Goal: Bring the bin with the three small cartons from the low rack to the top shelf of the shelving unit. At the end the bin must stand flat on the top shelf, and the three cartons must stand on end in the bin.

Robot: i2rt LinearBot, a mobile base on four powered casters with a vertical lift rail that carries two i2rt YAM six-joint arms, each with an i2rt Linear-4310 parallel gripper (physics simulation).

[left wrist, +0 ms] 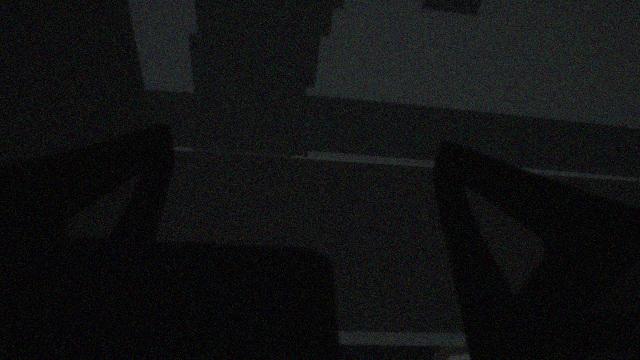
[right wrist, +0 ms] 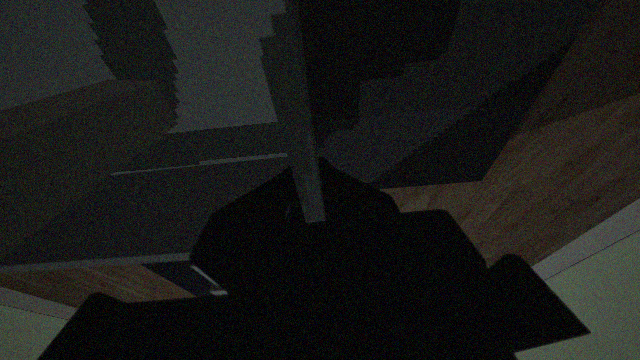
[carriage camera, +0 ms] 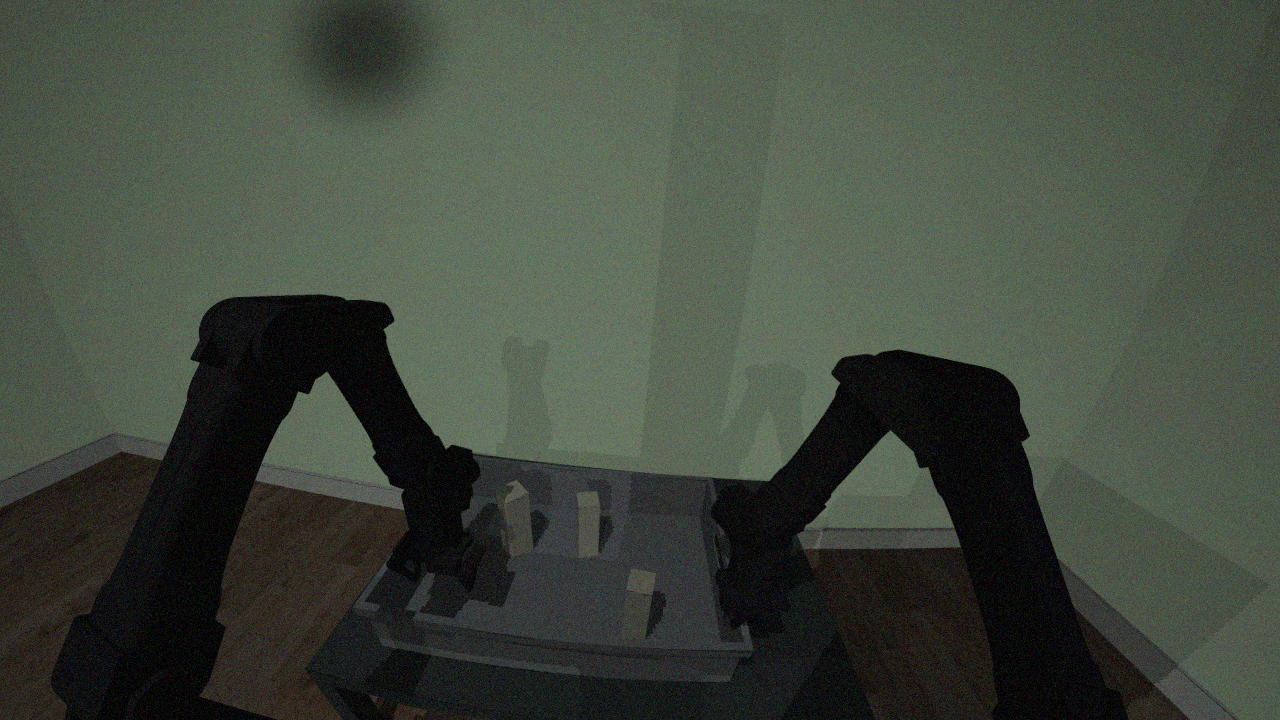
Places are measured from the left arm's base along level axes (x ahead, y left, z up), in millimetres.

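Pixels of known places: left gripper, fingertip midpoint: (left wrist: 308, 148) (carriage camera: 444, 584); right gripper, fingertip midpoint: (right wrist: 311, 165) (carriage camera: 736, 626).
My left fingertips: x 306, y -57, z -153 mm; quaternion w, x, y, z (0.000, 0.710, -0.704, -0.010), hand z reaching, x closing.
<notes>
Behind a point stands the place of what it marks.
The grey bin (carriage camera: 662, 664) @(y -428, x 236, z -189 mm) (left wrist: 400, 338) @(y -104, x 231, z -123 mm) (right wrist: 292, 100) @(y -549, x 339, z -123 mm) sits on the dark low rack (carriage camera: 501, 686) @(y -182, x 204, z -243 mm). Three pale cartons stand on end in it: one carton (carriage camera: 516, 521) @(y -141, x 447, z -133 mm) at the back left, one carton (carriage camera: 588, 526) @(y -280, x 470, z -148 mm) at the back middle, one carton (carriage camera: 638, 605) @(y -385, x 296, z -130 mm) (right wrist: 75, 130) @(y -408, x 326, z -160 mm) at the front right. My left gripper (carriage camera: 435, 573) @(y -57, x 306, z -153 mm) (left wrist: 308, 148) @(y -57, x 306, z -153 mm) is open and empty at the bin's left side, its fingertips before an inner wall. My right gripper (right wrist: 311, 165) @(y -547, x 284, z -157 mm) is shut on the bin's right wall; its fingertips are hard to make out in the carriage camera. The shelving unit does not show.
A green wall (carriage camera: 581, 223) @(y -192, x 812, z 415 mm) rises behind the rack, with a pale skirting board (carriage camera: 886, 538) @(y -1282, x 792, z -497 mm) along its foot. Wooden floor (carriage camera: 304, 546) @(y 643, x 587, z -548 mm) (right wrist: 590, 135) @(y -1380, x 7, z -548 mm) shows on both sides of the rack. The scene is dim and shadows of the arms fall into the bin.
</notes>
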